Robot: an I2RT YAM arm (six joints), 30 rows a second.
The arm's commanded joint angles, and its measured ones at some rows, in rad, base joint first. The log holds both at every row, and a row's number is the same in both.
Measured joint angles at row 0:
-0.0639, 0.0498, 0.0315, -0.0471, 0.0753, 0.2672
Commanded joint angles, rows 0 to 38:
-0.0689, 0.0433, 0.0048, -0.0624, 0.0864, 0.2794
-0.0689, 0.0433, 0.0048, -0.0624, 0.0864, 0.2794
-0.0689, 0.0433, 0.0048, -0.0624, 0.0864, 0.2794
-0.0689, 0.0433, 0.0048, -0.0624, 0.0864, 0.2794
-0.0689, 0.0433, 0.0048, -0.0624, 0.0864, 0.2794
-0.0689, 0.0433, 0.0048, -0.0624, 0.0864, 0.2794
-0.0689, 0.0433, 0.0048, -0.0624, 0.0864, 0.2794
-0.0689, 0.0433, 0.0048, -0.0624, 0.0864, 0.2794
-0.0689, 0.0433, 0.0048, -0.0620, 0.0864, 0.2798
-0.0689, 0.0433, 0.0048, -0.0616, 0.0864, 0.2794
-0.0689, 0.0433, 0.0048, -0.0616, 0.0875, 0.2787
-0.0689, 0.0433, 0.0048, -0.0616, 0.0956, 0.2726
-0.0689, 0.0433, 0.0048, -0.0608, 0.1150, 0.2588
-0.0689, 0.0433, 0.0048, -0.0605, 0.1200, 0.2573
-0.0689, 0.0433, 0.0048, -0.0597, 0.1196, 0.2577
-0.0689, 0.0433, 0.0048, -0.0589, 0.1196, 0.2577
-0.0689, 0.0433, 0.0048, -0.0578, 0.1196, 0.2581
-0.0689, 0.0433, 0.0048, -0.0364, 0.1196, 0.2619
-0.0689, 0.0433, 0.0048, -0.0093, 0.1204, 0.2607
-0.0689, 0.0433, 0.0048, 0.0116, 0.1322, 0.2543
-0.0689, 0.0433, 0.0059, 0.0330, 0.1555, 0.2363
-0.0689, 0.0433, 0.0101, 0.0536, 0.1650, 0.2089
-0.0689, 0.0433, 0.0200, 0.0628, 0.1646, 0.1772
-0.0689, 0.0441, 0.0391, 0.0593, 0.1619, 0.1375
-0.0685, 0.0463, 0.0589, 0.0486, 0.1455, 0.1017
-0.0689, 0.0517, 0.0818, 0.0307, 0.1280, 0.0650
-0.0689, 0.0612, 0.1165, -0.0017, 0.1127, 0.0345
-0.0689, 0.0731, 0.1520, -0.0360, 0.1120, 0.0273
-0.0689, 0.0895, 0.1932, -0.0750, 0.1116, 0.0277
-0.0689, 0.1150, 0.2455, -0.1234, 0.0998, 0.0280
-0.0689, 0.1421, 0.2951, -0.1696, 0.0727, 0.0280
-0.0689, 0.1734, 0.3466, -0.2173, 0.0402, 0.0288
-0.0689, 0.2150, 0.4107, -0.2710, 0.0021, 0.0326
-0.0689, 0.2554, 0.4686, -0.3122, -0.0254, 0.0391
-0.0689, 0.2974, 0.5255, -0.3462, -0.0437, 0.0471
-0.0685, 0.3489, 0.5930, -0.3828, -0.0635, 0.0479
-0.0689, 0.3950, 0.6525, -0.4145, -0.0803, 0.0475
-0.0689, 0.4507, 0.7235, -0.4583, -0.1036, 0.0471
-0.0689, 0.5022, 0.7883, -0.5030, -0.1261, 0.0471
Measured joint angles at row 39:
-0.0639, 0.3874, 0.6380, -0.4480, -0.0219, 0.0555
